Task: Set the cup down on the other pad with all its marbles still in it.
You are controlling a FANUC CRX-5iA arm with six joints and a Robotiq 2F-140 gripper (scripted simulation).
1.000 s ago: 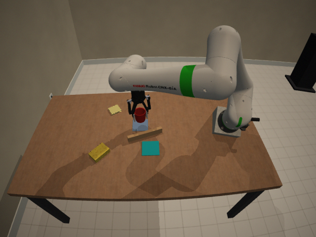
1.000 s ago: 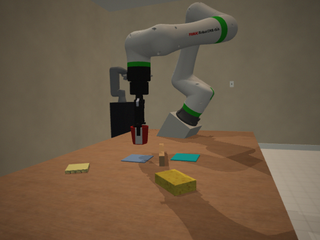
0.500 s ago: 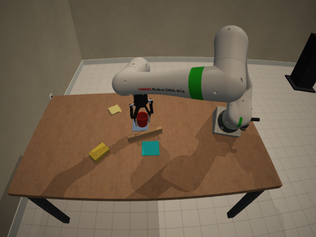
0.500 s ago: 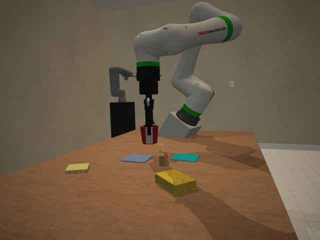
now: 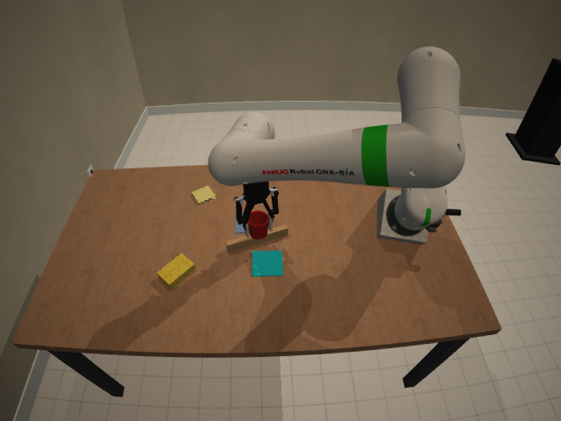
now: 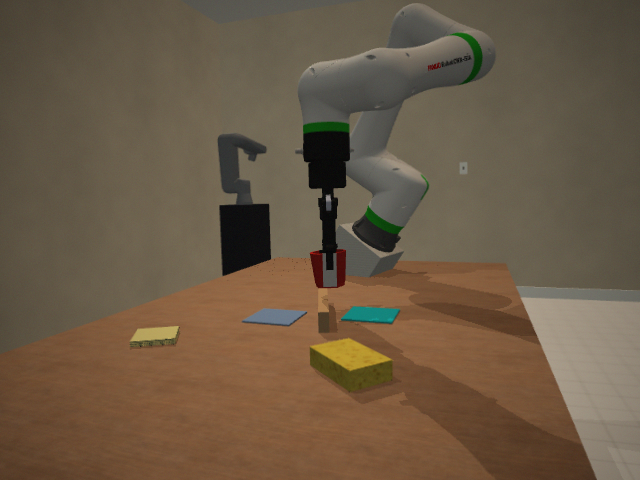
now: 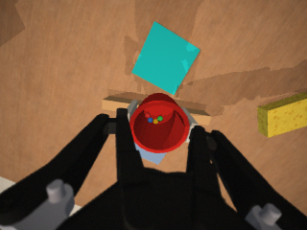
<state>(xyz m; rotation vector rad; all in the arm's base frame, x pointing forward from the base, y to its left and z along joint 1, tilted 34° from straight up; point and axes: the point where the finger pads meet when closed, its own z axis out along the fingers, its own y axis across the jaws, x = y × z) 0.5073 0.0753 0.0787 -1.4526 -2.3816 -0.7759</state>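
The teal pad is 11 cm below my hand, 8 cm to the left of it and 4 cm behind it. Round my hand: thick yellow sponge 25 cm ahead, 16 cm to the left, 8 cm below; wooden rail 9 cm below, 1 cm to the right, 1 cm ahead; red cup 2 cm below.
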